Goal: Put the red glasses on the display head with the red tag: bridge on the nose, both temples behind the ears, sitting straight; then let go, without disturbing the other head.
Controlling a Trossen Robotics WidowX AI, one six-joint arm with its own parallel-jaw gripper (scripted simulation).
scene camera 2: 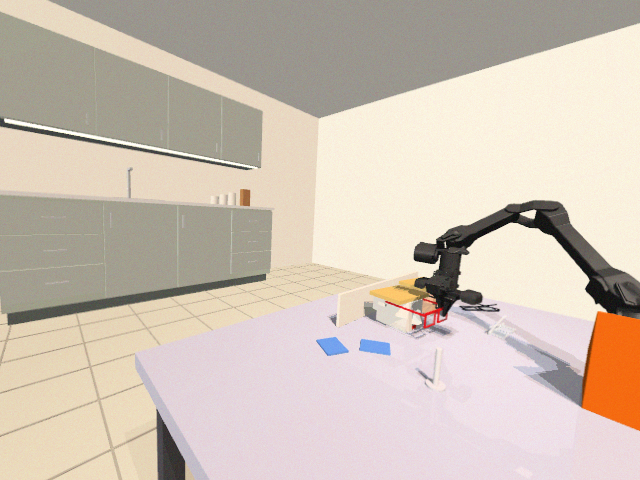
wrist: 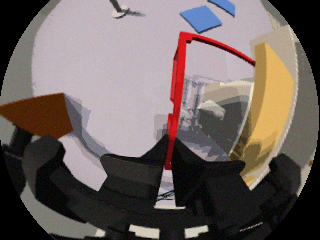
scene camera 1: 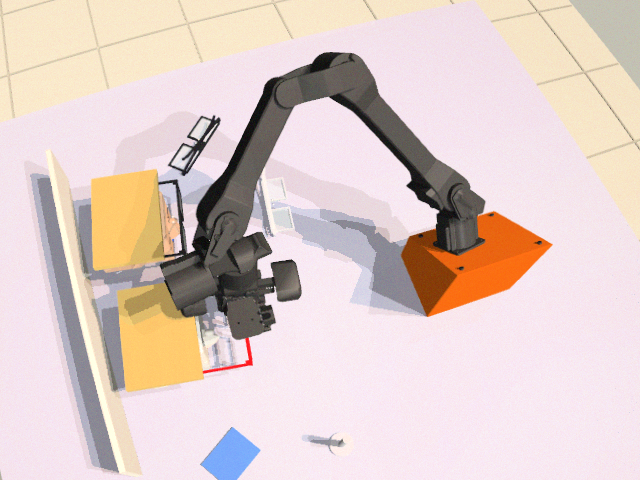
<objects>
My gripper shows in scene camera 2, in the wrist view and in scene camera 1 (240, 305). One and the same spot on my gripper: (scene camera 2: 447, 302) is (wrist: 149, 158).
</objects>
